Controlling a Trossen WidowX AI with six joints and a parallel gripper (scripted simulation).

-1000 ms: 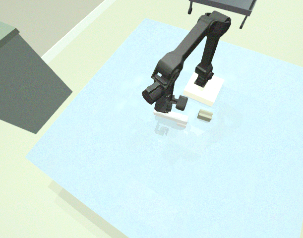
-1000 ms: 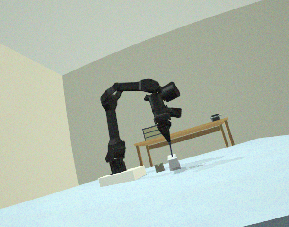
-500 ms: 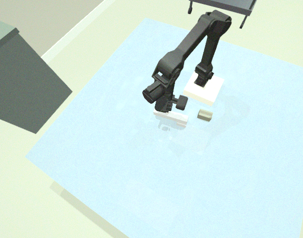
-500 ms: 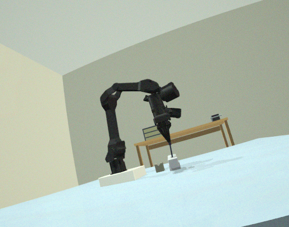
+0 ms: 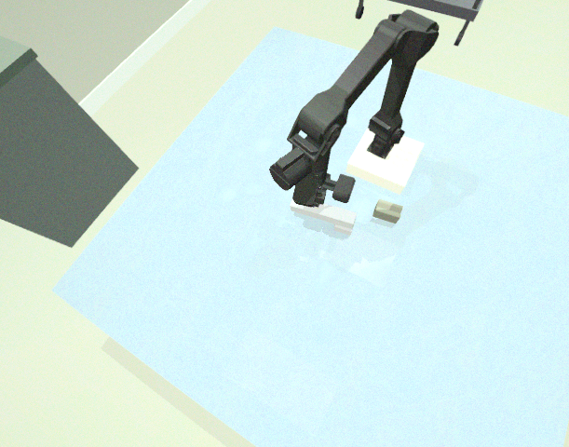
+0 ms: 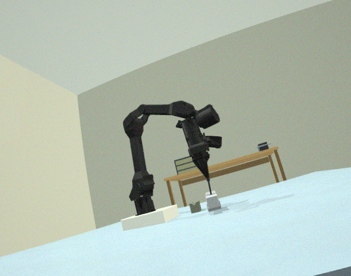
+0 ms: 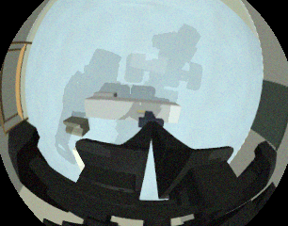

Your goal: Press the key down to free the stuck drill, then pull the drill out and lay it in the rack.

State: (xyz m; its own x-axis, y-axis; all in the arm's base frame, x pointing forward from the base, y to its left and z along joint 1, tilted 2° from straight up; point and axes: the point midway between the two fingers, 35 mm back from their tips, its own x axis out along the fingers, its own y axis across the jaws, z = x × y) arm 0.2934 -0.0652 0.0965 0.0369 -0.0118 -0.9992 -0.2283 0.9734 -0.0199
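Now: the small dark key 3 cm below my gripper tip. Also, from my gripper tip: pale drill: 7 cm below, 6 cm to the left, 2 cm behind; then small grey-brown rack: 18 cm to the left, 12 cm behind, 10 cm below.
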